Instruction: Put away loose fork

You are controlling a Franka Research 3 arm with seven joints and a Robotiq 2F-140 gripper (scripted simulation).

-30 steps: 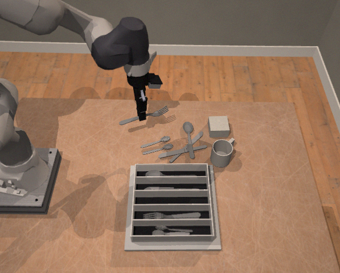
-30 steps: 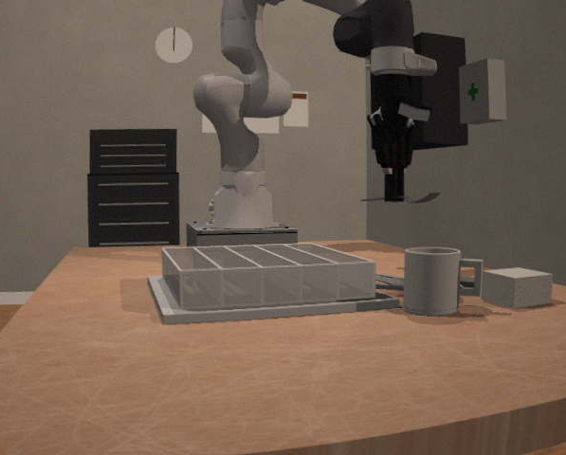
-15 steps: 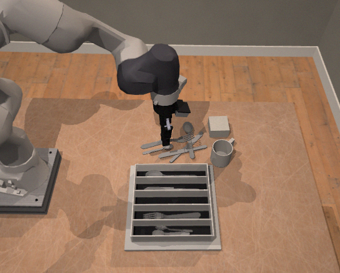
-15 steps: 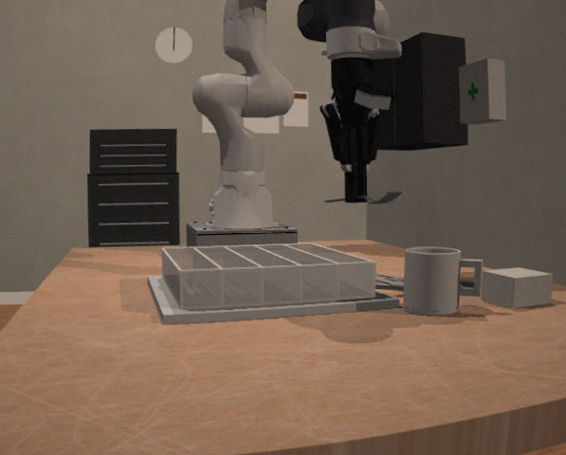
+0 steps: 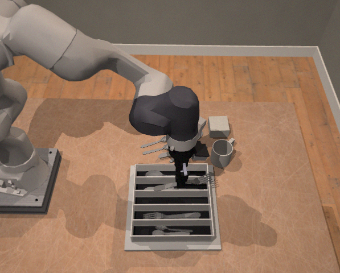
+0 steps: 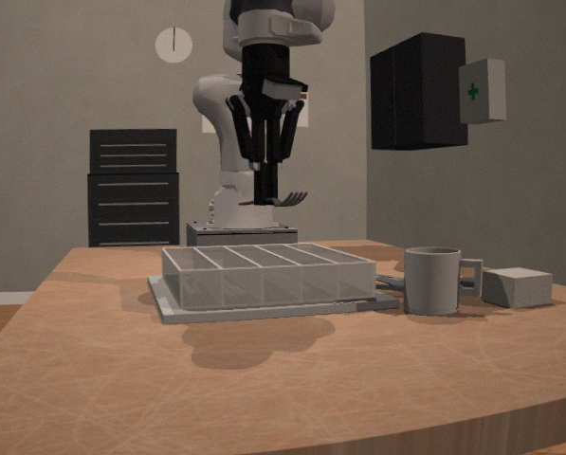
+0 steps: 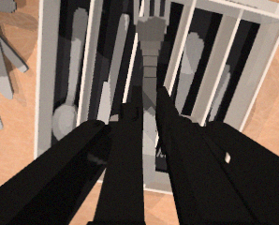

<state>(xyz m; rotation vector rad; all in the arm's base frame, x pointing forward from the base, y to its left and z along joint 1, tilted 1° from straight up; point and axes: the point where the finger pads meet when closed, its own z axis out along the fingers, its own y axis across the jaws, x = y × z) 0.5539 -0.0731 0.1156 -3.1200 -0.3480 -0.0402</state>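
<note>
Now: the five-slot tray 30 mm behind my hand, 10 mm to the right of it and 140 mm below it. The rest, counted from my hand: mug: 170 mm ahead, 200 mm to the left, 140 mm below; block: 170 mm ahead, 360 mm to the left, 160 mm below; knife: 10 mm behind, 50 mm to the left, 160 mm below.
</note>
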